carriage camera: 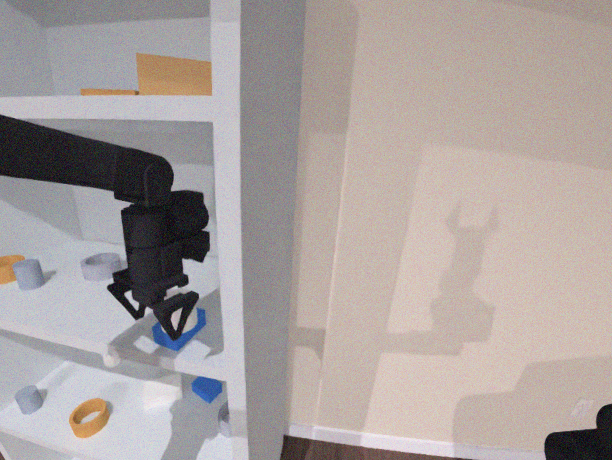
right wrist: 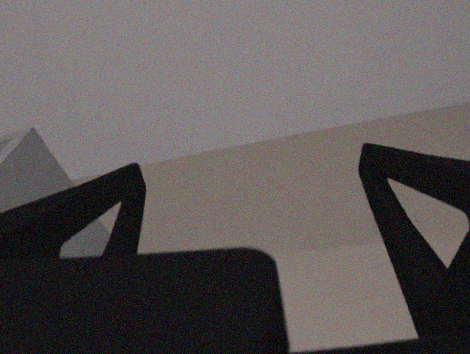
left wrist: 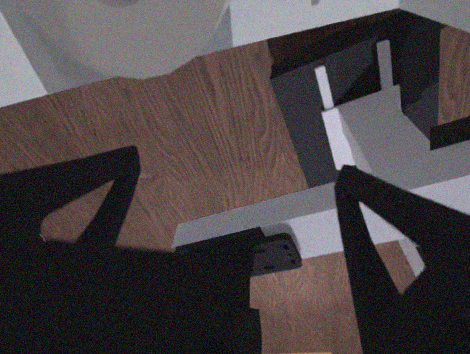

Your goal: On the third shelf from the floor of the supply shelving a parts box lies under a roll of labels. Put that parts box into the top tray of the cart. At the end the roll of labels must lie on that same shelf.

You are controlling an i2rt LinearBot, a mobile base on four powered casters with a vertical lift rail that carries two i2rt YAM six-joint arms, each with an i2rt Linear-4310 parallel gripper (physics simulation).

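Places are measured from the left arm's base along level axes (x ahead, y left, z up), in millimetres.
Pixels of known places: left gripper, fingertip midpoint: [carriage camera: 157, 328] [left wrist: 238, 166]; right gripper, fingertip midpoint: [right wrist: 250, 166]; left arm's base at its link origin: [left wrist: 228, 260].
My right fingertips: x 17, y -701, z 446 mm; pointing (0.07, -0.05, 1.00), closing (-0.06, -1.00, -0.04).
For each thing: its top centre in the pictures, then the offset to it from my right fingertips. "*": a spot on its surface instead.
- blue parts box at its top centre: [carriage camera: 179, 318] dx +317, dy +588, dz -387 mm
- shelving's right side panel at a spot on its surface: [carriage camera: 265, 225] * dx +342, dy +409, dz -178 mm
- grey ring at its top centre: [carriage camera: 100, 259] dx +559, dy +933, dz -379 mm
- grey cylinder at its top centre: [carriage camera: 25, 262] dx +470, dy +1077, dz -357 mm
- orange ring at its top centre: [carriage camera: 2, 261] dx +506, dy +1192, dz -377 mm
- blue box at its top centre: [carriage camera: 206, 383] dx +535, dy +637, dz -844 mm
In the carriage view the blue parts box [carriage camera: 174, 344] lies near the right front corner of a shelf. The white roll of labels [carriage camera: 191, 322] rests on it, partly hidden behind a finger. My left gripper [carriage camera: 157, 327] [left wrist: 238, 166] is open. In the carriage view one finger overlaps the roll and box and the other is to their left; their depth is hard to tell. My right gripper [right wrist: 250, 166] is open and empty in front of a plain wall. The cart's top tray does not show clearly.
The shelving's right side panel [carriage camera: 265, 225] stands close beside the box. Farther left are a grey ring [carriage camera: 101, 266], a grey cylinder [carriage camera: 29, 274] and an orange ring [carriage camera: 10, 270]. A shelf edge [carriage camera: 120, 107] runs above the arm. Another blue box [carriage camera: 206, 388] lies below.
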